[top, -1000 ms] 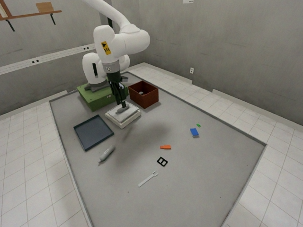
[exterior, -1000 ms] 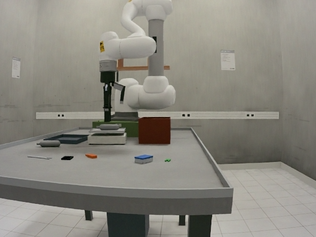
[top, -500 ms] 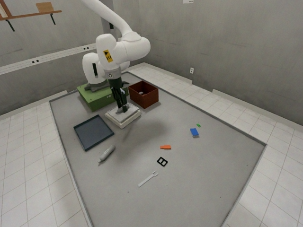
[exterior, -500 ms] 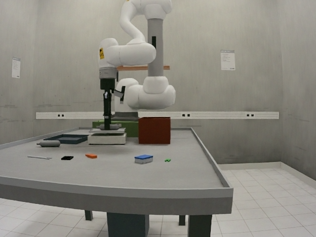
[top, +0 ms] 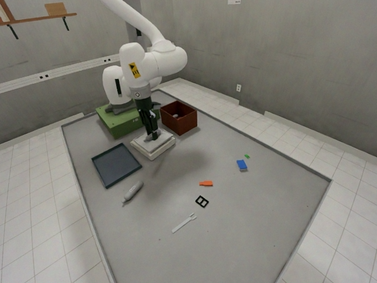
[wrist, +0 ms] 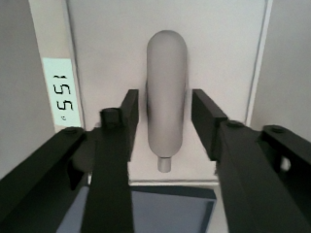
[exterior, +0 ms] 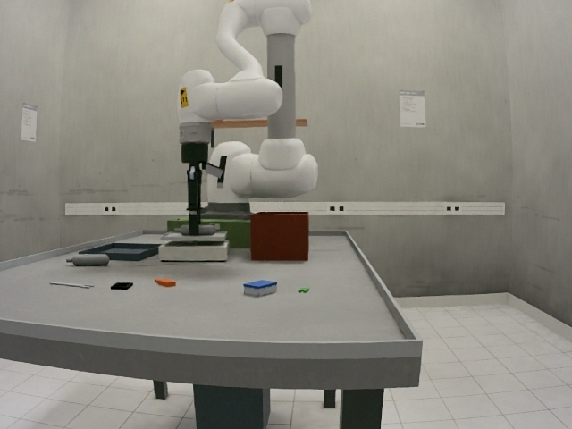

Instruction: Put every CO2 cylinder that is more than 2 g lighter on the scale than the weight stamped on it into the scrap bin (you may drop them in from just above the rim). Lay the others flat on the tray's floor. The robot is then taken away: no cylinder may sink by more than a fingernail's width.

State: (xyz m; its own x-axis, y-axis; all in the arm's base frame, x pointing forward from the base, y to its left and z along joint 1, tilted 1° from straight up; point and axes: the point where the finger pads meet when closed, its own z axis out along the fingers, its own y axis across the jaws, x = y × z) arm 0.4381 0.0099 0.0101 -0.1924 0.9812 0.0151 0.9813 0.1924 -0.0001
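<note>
My gripper is now 4 cm above the scale plate. Round my hand: white scale: 6 cm below, 1 cm behind; then red-brown scrap bin: 23 cm to the left, 8 cm behind, 7 cm below; then dark blue tray: 23 cm to the right, 9 cm below, 1 cm behind.
</note>
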